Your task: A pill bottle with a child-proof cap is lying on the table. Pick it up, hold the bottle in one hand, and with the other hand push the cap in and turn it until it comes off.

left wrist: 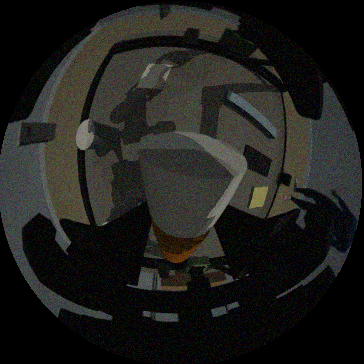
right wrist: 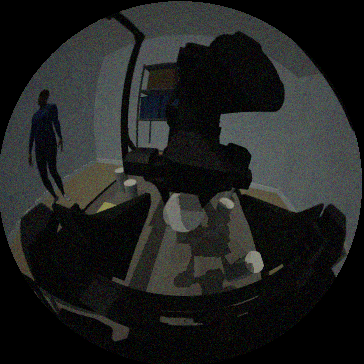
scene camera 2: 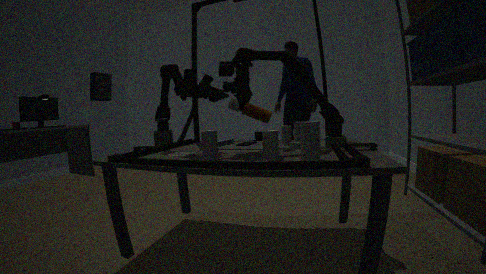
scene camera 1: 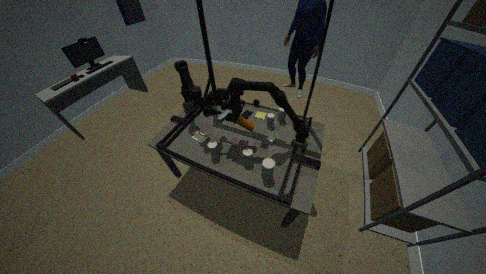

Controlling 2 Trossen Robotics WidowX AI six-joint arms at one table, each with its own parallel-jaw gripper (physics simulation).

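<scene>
The orange pill bottle (scene camera 1: pixel 246 123) (scene camera 2: pixel 259 113) (left wrist: pixel 179 247) is held above the table, tilted, its base end lower and to the right in scene camera 2. Its pale cap (scene camera 2: pixel 233 104) (left wrist: pixel 192 190) (right wrist: pixel 184 212) is on it, at the end toward the right arm. My left gripper (scene camera 2: pixel 243 105) is shut on the bottle, just behind the cap. My right gripper (scene camera 2: pixel 228 94) is open and empty, close to the cap and slightly above it in scene camera 2. In the right wrist view the cap shows between the fingertips; whether they reach around it cannot be told.
Several white cylinders stand on the table, among them a large one (scene camera 1: pixel 268 172) (scene camera 2: pixel 307 140) at the front right and another (scene camera 1: pixel 213 146) (scene camera 2: pixel 209 144) at the front left. A yellow note (scene camera 1: pixel 260 115) (left wrist: pixel 258 197) and a bluish strip (left wrist: pixel 252 115) lie toward the back. Dark frame poles (scene camera 1: pixel 206 45) rise beside the arms.
</scene>
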